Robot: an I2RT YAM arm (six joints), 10 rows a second.
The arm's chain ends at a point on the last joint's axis. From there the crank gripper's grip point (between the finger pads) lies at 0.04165 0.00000 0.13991 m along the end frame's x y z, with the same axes.
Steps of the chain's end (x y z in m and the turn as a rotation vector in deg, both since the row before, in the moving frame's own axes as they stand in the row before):
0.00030, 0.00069, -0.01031, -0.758, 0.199, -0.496
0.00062, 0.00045, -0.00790, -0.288, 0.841, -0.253
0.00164, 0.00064, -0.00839, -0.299, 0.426, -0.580
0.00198, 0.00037, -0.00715, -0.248, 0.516, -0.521
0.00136, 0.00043, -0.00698, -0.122, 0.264, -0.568
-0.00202, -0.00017, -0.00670, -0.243, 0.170, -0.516
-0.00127, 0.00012, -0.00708, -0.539, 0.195, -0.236
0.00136, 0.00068, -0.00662, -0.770, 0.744, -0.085
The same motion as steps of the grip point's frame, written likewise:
0.00079, 0.00218, -0.01047, -0.758, 0.199, -0.496
0.00267, 0.00096, -0.00853, -0.288, 0.841, -0.253
0.00268, 0.00094, -0.00870, -0.299, 0.426, -0.580
0.00324, 0.00059, -0.00753, -0.248, 0.516, -0.521
0.00200, 0.00031, -0.00717, -0.122, 0.264, -0.568
-0.00160, 0.00005, -0.00682, -0.243, 0.170, -0.516
-0.00079, 0.00126, -0.00723, -0.539, 0.195, -0.236
0.00317, 0.00249, -0.00718, -0.770, 0.744, -0.085

